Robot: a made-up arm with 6 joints.
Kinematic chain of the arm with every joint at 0, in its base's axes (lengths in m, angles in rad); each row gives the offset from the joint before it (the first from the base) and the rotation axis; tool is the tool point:
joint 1: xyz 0 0 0.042 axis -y
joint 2: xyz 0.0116 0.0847 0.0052 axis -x
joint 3: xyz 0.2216 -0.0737 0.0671 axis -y
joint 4: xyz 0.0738 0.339 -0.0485 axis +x
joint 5: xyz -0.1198 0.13 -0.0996 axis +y
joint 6: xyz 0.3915 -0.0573 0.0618 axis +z
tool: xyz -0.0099 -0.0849 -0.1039
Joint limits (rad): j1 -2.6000..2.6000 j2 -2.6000..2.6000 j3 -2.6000..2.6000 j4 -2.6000..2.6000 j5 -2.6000..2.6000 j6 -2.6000..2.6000
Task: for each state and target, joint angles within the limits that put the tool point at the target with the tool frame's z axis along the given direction. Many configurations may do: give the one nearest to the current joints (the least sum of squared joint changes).
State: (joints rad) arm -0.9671 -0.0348 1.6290 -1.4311 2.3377 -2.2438
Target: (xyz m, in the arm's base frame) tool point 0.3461 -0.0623 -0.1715 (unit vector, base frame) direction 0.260 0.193 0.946
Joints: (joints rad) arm -0.6547 0.4172 1.9379 -1.6694 1.7647 -2.0169
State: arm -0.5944 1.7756 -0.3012 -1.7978 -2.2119 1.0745
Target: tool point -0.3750 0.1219 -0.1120 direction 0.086 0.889 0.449
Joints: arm -0.6051 1.5994 -0.4052 -2.5974 -2.6000 0.8597
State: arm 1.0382 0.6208 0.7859 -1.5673 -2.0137 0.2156
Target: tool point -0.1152 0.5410 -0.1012 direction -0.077 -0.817 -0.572
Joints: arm 1.3970 0.0048 -0.1359 -1.4430 -2.5381 0.8785
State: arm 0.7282 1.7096 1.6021 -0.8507 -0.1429 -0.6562
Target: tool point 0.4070 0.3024 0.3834 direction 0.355 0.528 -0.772
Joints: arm 0.8139 1.5115 0.9951 -0.9978 0.2321 -0.4176
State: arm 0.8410 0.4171 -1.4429 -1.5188 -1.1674 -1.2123
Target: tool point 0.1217 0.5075 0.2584 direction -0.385 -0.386 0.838
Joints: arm -0.0075 -0.3856 -1.1656 -1.6323 -1.6144 -1.2381
